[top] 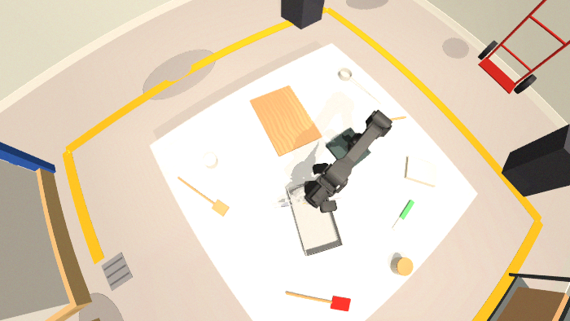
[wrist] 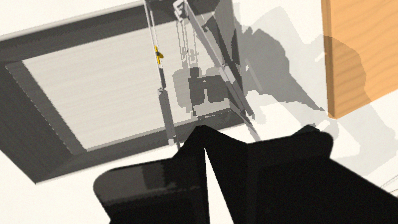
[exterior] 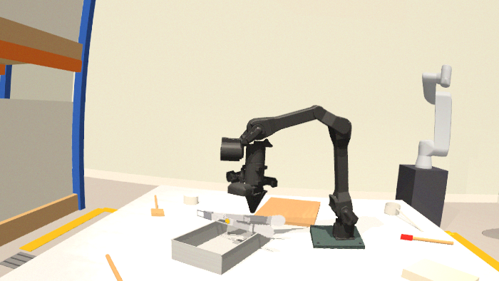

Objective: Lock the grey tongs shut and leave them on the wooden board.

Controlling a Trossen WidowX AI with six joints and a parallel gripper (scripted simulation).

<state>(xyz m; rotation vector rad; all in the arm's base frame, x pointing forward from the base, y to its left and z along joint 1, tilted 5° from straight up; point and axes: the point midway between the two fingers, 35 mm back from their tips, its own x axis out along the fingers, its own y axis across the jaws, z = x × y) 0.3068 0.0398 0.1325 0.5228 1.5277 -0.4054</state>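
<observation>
My gripper tip is now 70 mm short of the yellow mark, 20 mm to the left of it and 40 mm above it. From my gripper tip the other things lie so: red-headed spatula: 290 mm ahead, 360 mm to the left, 100 mm below; then grey roasting tin: 80 mm ahead, 60 mm to the left, 80 mm below; then wooden board: 170 mm behind, 410 mm to the right, 100 mm below.
</observation>
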